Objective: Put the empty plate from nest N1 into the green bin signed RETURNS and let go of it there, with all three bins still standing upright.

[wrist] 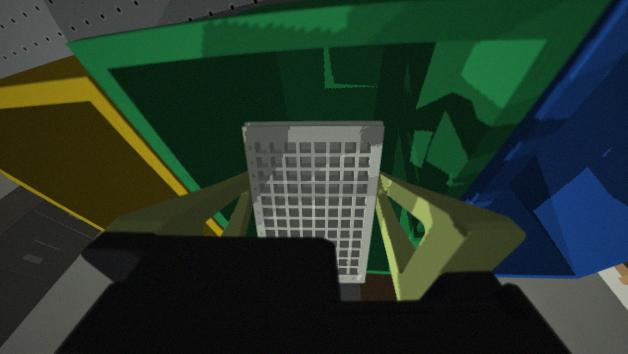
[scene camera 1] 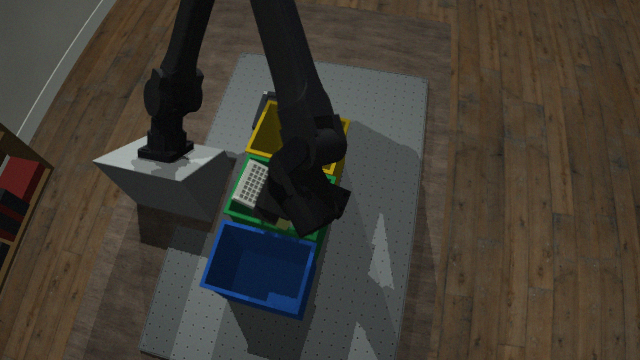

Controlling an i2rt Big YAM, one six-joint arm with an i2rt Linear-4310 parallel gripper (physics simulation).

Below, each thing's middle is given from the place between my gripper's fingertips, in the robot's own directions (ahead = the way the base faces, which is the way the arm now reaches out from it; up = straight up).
I see my gripper 6 cm above the green bin (scene camera 1: 239, 213) and 1 cm to the left of it. The rest, counted from my hand: yellow bin (scene camera 1: 266, 140) 13 cm to the left, 6 cm below, 1 cm ahead; blue bin (scene camera 1: 265, 270) 14 cm to the right, 6 cm below, 1 cm behind; white gridded plate (scene camera 1: 251, 182) 2 cm behind, 2 cm above.
